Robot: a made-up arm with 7 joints. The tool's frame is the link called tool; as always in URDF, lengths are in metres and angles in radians. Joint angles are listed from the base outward.
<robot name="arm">
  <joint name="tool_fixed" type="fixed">
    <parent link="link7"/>
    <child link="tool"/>
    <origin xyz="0 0 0" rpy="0 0.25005 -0.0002"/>
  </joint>
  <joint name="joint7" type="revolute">
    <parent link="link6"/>
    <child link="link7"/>
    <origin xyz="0.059 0 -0.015"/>
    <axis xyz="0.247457 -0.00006 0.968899"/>
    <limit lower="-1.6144" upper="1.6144"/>
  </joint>
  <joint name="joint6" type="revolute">
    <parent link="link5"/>
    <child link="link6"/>
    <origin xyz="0.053 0 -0.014"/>
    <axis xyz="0.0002 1 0.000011"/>
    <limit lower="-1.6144" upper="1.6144"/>
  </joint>
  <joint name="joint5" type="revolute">
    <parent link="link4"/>
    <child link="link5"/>
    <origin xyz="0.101 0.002 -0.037"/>
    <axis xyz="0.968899 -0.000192 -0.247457"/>
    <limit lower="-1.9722" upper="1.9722"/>
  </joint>
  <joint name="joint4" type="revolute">
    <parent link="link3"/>
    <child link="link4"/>
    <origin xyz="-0.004 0 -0.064"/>
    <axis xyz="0.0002 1 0.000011"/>
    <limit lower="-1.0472" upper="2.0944"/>
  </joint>
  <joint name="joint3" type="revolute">
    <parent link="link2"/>
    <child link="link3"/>
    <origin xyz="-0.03 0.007 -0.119"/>
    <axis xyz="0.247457 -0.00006 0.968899"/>
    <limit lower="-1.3" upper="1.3"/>
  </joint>
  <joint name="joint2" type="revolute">
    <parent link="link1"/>
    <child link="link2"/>
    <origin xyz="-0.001 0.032 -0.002"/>
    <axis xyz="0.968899 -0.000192 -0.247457"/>
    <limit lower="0" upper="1.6"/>
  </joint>
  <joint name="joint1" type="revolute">
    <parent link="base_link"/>
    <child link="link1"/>
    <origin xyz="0 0 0"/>
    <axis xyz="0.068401 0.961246 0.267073"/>
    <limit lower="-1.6" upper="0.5"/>
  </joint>
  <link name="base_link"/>
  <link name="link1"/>
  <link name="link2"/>
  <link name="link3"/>
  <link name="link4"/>
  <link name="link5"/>
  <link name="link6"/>
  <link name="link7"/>
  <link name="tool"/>
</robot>
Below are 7 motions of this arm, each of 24 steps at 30 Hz.
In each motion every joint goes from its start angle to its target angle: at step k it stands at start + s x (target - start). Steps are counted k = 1, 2, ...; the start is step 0. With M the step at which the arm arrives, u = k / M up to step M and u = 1 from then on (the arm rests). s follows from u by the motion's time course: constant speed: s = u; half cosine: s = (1 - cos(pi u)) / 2; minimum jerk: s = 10 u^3 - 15 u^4 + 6 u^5.
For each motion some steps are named. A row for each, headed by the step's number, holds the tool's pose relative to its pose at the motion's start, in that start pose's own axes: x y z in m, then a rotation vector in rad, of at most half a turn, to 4 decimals.
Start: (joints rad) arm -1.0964 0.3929 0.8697 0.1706 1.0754 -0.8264 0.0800
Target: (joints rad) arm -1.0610 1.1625 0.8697 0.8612 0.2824 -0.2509 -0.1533
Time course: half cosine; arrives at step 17
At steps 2, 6, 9, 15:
2: 0.0000 0.0026 -0.0062 -0.0062 0.0247 -0.0026
6: -0.0010 0.0256 -0.0499 -0.0537 0.2113 -0.0160
9: -0.0050 0.0599 -0.0945 -0.1154 0.4290 -0.0131
15: -0.0171 0.1297 -0.1484 -0.2466 0.7651 0.0502

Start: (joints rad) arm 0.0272 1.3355 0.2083 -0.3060 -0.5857 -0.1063 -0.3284
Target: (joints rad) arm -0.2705 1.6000 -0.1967 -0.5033 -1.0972 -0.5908 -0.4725
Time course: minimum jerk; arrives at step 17
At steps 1, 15, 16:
1: 0.0001 -0.0001 0.0002 -0.0002 -0.0015 -0.0009
15: 0.0226 -0.0226 0.0735 -0.1904 -0.6390 -0.3851
16: 0.0226 -0.0227 0.0742 -0.1933 -0.6450 -0.3879

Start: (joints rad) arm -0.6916 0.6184 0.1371 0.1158 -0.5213 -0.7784 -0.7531
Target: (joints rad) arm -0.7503 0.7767 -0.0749 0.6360 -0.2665 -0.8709 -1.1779
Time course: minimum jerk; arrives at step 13
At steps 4, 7, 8, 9, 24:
4: -0.0072 -0.0018 -0.0120 -0.0033 0.0901 -0.1185
7: -0.0285 -0.0053 -0.0354 -0.0342 0.2994 -0.4004
8: -0.0373 -0.0061 -0.0419 -0.0529 0.3719 -0.4993
9: -0.0454 -0.0065 -0.0468 -0.0726 0.4345 -0.5847
24: -0.0583 -0.0066 -0.0528 -0.1081 0.5269 -0.7103

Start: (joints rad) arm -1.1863 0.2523 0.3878 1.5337 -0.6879 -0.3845 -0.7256
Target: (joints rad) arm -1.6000 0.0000 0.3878 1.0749 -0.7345 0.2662 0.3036
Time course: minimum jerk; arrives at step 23
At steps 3, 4, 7, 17, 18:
3: 0.0035 -0.0032 0.0004 -0.0084 0.0004 0.0059
4: 0.0077 -0.0072 0.0010 -0.0183 0.0013 0.0130
7: 0.0311 -0.0319 0.0050 -0.0739 0.0133 0.0527
17: 0.1110 -0.1991 0.0445 -0.2051 0.2313 0.2219
18: 0.1127 -0.2101 0.0475 -0.2007 0.2479 0.2300

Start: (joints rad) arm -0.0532 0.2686 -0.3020 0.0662 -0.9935 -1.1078 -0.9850
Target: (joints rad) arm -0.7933 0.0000 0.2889 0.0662 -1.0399 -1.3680 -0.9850
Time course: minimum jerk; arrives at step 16
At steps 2, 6, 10, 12, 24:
2: 0.0029 0.0022 0.0000 0.0125 -0.0153 -0.0007
6: 0.0476 0.0329 0.0049 0.1999 -0.2666 0.0043
10: 0.1135 0.0660 0.0269 0.4590 -0.7108 0.0848
12: 0.1340 0.0729 0.0367 0.5338 -0.8775 0.1404
24: 0.1452 0.0757 0.0424 0.5721 -0.9759 0.1805

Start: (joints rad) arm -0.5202 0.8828 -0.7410 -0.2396 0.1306 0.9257 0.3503
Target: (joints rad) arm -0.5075 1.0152 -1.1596 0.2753 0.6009 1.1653 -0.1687
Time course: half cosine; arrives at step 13
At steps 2, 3, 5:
2: 0.0015 -0.0046 -0.0069 0.0522 0.0293 -0.0261
3: 0.0030 -0.0097 -0.0154 0.1144 0.0652 -0.0566
5: 0.0056 -0.0221 -0.0409 0.2919 0.1727 -0.1389

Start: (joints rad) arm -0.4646 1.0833 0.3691 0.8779 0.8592 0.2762 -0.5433
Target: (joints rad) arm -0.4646 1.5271 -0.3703 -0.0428 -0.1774 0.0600 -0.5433
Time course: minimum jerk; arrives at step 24
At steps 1, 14, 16, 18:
1: -0.0001 0.0001 0.0001 0.0001 -0.0007 0.0004
14: -0.0928 0.0344 0.1108 0.2785 -0.7632 0.0642
16: -0.1119 0.0202 0.1273 0.3499 -0.9087 -0.0203
18: -0.1259 0.0056 0.1368 0.4006 -1.0113 -0.1093

